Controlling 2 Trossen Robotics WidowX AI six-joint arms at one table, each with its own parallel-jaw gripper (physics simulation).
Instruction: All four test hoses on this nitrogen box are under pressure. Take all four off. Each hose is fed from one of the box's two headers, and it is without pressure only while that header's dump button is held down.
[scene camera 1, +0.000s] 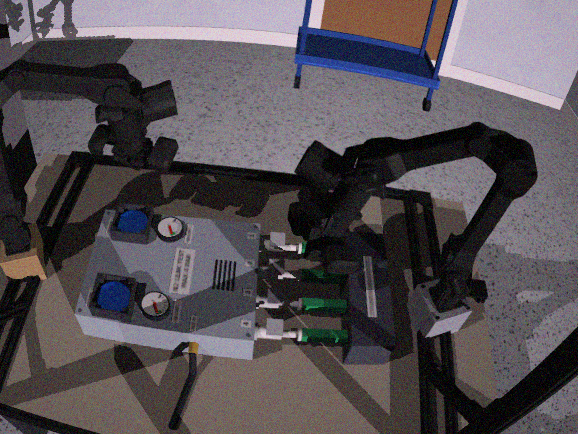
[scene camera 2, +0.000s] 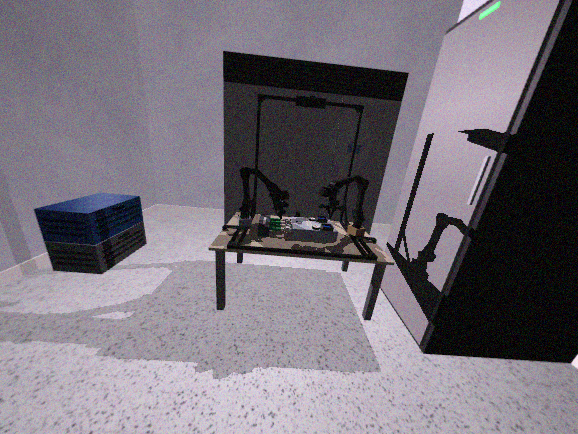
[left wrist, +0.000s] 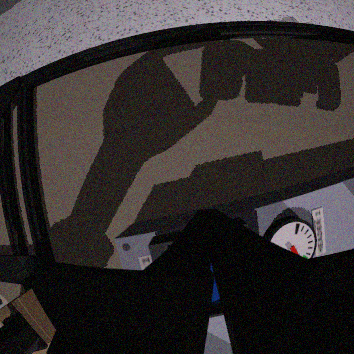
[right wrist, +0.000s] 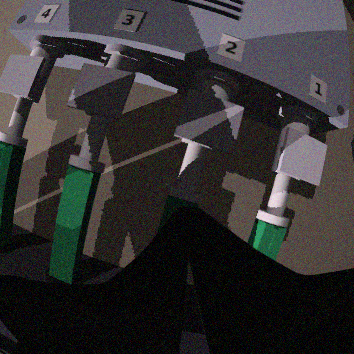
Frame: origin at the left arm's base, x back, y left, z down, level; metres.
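Seen in the pictures: left gripper, fingertip midpoint: (scene camera 1: 138, 168) (scene camera 2: 330, 219) (left wrist: 206, 218); right gripper, fingertip midpoint: (scene camera 1: 306, 258) (scene camera 2: 281, 219) (right wrist: 186, 216); left arm's base, origin of the base link: (scene camera 1: 18, 242) (scene camera 2: 356, 226) (left wrist: 23, 333); right arm's base, origin of the base link: (scene camera 1: 445, 297) (scene camera 2: 244, 217).
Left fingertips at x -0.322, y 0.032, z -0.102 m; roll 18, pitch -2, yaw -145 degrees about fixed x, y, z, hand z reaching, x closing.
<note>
Pixels of each thing's top centre, then the offset from my left fingertips to it. "*": a spot on its surface instead.
- dark block, surface spot: (scene camera 1: 367, 345) * dx -0.314, dy -0.459, dz +0.106 m
- black supply hose, surface spot: (scene camera 1: 187, 390) * dx +0.017, dy -0.420, dz +0.172 m
- upper gauge, surface spot: (left wrist: 294, 241) (scene camera 1: 171, 224) * dx -0.051, dy -0.089, dz +0.091 m
- lower gauge, surface spot: (scene camera 1: 155, 304) * dx +0.027, dy -0.271, dz +0.089 m
The grey nitrogen box (scene camera 1: 200, 320) (scene camera 2: 310, 234) has two blue dump buttons (scene camera 1: 132, 221) (scene camera 1: 113, 296), each beside a gauge. Green hoses 1 (right wrist: 270, 237), 2 (right wrist: 171, 209), 3 (right wrist: 75, 215) (scene camera 1: 324, 304) and 4 (right wrist: 9, 185) (scene camera 1: 324, 335) run from its numbered side to a dark block (scene camera 1: 367, 345); their white couplings are at the ports. Hose 2's port joint is in shadow. My left gripper (scene camera 1: 134, 162) (left wrist: 206, 218) is shut and empty above the table's back edge, behind the upper button. My right gripper (right wrist: 186, 216) is shut and empty over hoses 1 and 2, partly hiding both.
A black supply hose (scene camera 1: 187, 390) with a brass fitting leaves the box's front. The upper gauge (scene camera 1: 170, 229) (left wrist: 294, 241) and lower gauge (scene camera 1: 155, 304) have red needles. Black rails (scene camera 1: 240, 172) edge the table. A blue cart (scene camera 1: 370, 70) stands behind. Strong shadows cross everything.
</note>
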